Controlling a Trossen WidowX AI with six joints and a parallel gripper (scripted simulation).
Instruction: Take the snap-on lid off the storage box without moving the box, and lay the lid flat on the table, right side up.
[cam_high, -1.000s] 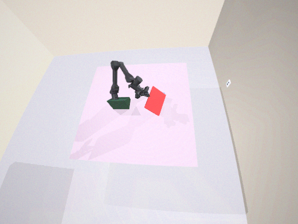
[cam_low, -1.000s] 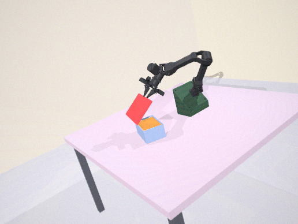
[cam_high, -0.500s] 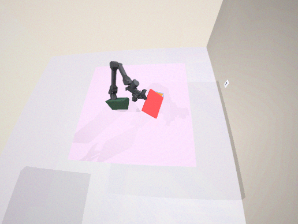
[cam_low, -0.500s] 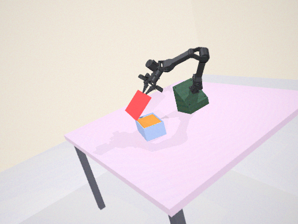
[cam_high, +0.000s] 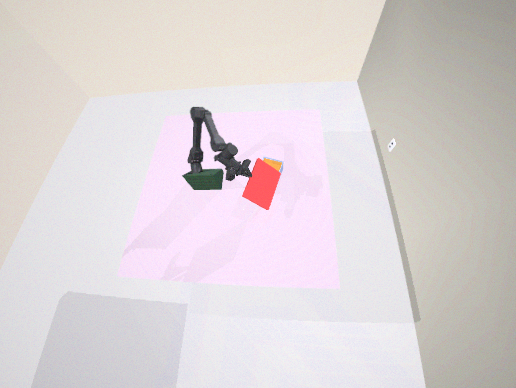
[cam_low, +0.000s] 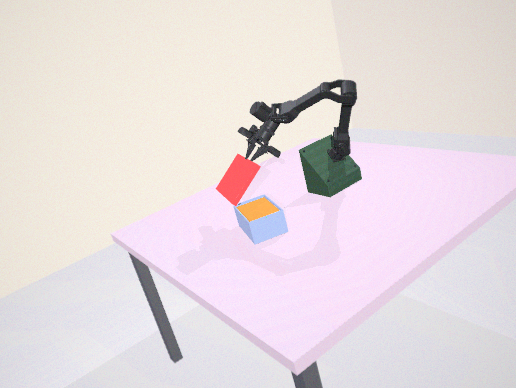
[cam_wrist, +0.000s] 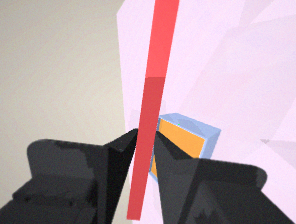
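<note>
The red lid is 6 cm ahead of my gripper tip, 5 cm below it and 1 cm to the right of it. The rest, counted from my gripper tip: light blue storage box 19 cm below, 13 cm to the left, 7 cm ahead.
</note>
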